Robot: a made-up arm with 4 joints.
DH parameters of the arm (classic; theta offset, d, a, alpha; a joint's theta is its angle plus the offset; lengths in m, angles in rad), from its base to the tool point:
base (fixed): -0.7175 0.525 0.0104 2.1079
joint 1: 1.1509 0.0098 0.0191 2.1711
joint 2: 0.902 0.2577 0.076 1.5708
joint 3: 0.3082 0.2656 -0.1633 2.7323
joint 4: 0 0.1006 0.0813 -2.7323
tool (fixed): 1.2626 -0.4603 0 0
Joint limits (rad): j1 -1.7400..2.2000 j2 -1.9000..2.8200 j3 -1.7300..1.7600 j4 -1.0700..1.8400
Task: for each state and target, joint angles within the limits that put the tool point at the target. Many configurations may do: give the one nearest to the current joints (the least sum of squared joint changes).
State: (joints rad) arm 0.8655 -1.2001 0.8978 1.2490
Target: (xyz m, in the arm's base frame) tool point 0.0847 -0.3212 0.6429
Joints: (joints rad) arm 0.1958 -1.0501 0.2564 0.9867
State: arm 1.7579 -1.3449 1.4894 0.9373
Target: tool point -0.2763 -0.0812 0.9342
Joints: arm 1.7514 -0.8304 1.5566 1.1846
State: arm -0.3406 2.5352 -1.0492 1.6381
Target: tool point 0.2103 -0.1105 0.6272
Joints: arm -0.8720 2.7449 -1.2070 1.6131
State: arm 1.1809 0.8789 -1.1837 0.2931
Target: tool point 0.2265 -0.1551 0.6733
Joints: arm 1.8305 0.7050 -1.1322 0.5339
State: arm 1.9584 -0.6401 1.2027 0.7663
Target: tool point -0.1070 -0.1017 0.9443
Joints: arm 1.1567 -1.4969 1.2537 0.8137
